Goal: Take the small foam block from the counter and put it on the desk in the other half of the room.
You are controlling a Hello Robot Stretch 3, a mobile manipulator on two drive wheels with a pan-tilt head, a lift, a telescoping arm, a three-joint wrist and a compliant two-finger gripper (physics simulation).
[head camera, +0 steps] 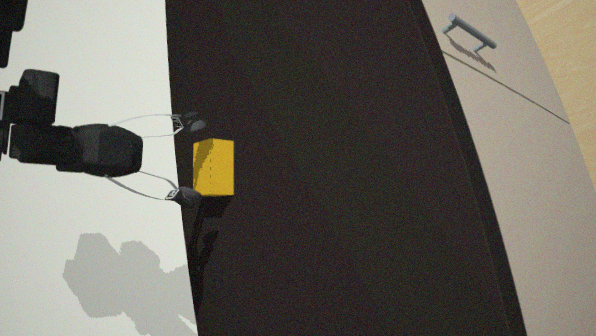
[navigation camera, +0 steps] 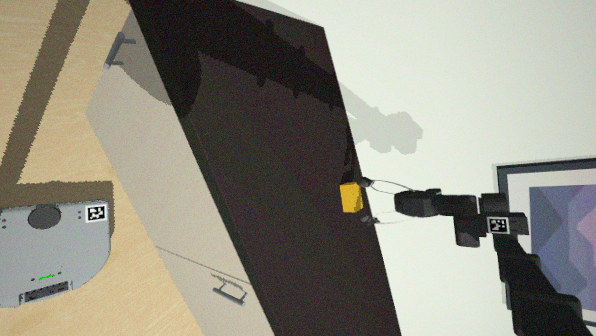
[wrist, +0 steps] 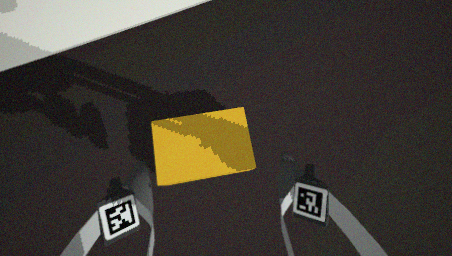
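Seen in the pictures: gripper, fingertip midpoint: (head camera: 199,160) (navigation camera: 360,200); robot's base, origin of the base link: (navigation camera: 45,216).
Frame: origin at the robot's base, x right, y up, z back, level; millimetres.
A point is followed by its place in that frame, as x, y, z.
Note:
The small foam block (head camera: 220,167) {645, 936, 13} (navigation camera: 351,197) {644, 947, 10} (wrist: 202,147) is yellow and stands on the dark counter (head camera: 350,150) {387, 910, 38} (navigation camera: 290,165) {398, 910, -97} (wrist: 370,100), near its wall-side edge. My gripper (head camera: 192,160) {645, 974, 21} (navigation camera: 368,200) {645, 974, 21} (wrist: 215,174) {645, 974, 21} is open, with its fingertips spread wider than the block and nothing held between them. In the wrist view the block lies just beyond the fingertips, roughly centred between them and a little closer to the left one. The gripper's height above the counter is hard to tell. The desk does not show in these views.
The white wall (head camera: 100,50) {984, 1069, 258} (navigation camera: 425,65) {740, 1188, -374} stands behind the counter, with a framed picture (navigation camera: 501,175) {850, 1333, -23} by the arm. The counter's beige front carries handles (head camera: 472,32) {305, 753, 219} (navigation camera: 115,50) {92, 761, -331}. My grey base (navigation camera: 60,250) {34, 160, 113} stands on the wooden floor (navigation camera: 145,290) {314, 0, 407} before the counter.

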